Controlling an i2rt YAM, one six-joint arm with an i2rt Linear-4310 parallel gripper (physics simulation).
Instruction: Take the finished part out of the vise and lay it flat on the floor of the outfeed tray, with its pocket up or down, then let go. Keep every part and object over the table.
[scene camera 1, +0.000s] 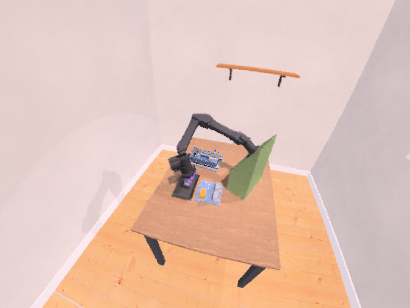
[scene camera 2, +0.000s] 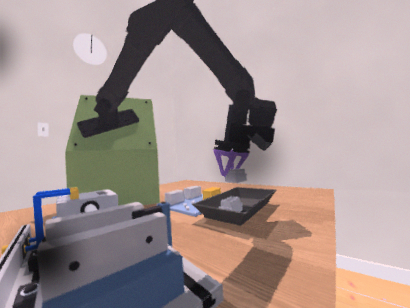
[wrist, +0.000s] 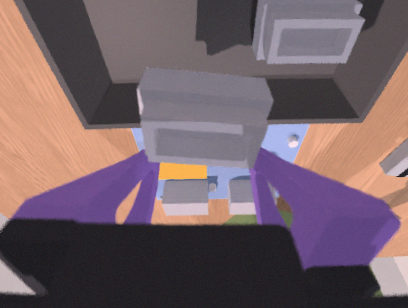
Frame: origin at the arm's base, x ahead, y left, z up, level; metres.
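Seen in the pictures: gripper, fingertip midpoint: (scene camera 1: 191, 181) (scene camera 2: 228, 175) (wrist: 204, 153); arm's base, origin of the base link: (scene camera 1: 253, 151) (scene camera 2: 110, 122).
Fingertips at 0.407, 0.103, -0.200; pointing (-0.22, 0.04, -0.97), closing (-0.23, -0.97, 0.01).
Observation:
Pixels of each thing's top centre, then the offset from my fingertips to it, as dx, dy, dz. "pt": a spot on its surface instead.
- grey finished part, middle of its top: (wrist: 203, 148) (scene camera 2: 235, 168) +0.025, -0.005, +0.019
- grey part, middle of its top: (wrist: 313, 42) (scene camera 2: 230, 199) +0.027, -0.075, -0.051
- grey vise, middle of its top: (scene camera 2: 90, 203) (scene camera 1: 204, 152) -0.082, -0.346, +0.001
- light blue plate, surface spot: (scene camera 2: 186, 208) pt -0.100, -0.084, -0.085
- yellow block, middle of its top: (wrist: 177, 169) (scene camera 2: 211, 189) (scene camera 1: 202, 192) -0.079, +0.047, -0.054
My gripper (scene camera 1: 188, 181) (scene camera 2: 231, 173) (wrist: 204, 153) has purple fingers, shut on the grey finished part (scene camera 2: 236, 175) (wrist: 202, 117). The part spans between the fingertips, its shallow pocket facing the wrist camera. It hangs above the black outfeed tray (scene camera 2: 220, 215) (wrist: 150, 45), clear of its rim in scene camera 2; in the wrist view it overlaps the tray's near wall. Another grey part (scene camera 2: 231, 204) (wrist: 310, 42) with a pocket sits in the tray. The blue and grey vise (scene camera 1: 206, 160) (scene camera 2: 115, 245) stands apart from the tray.
A light blue plate (scene camera 2: 186, 208) beside the tray carries a yellow block (scene camera 1: 202, 193) (scene camera 2: 212, 193) (wrist: 182, 171) and two grey blocks (scene camera 2: 175, 196) (wrist: 185, 195). A tall green block (scene camera 1: 250, 172) (scene camera 2: 112, 172) bears the arm's base. The wooden table's edge (scene camera 1: 205, 248) shows in scene camera 1.

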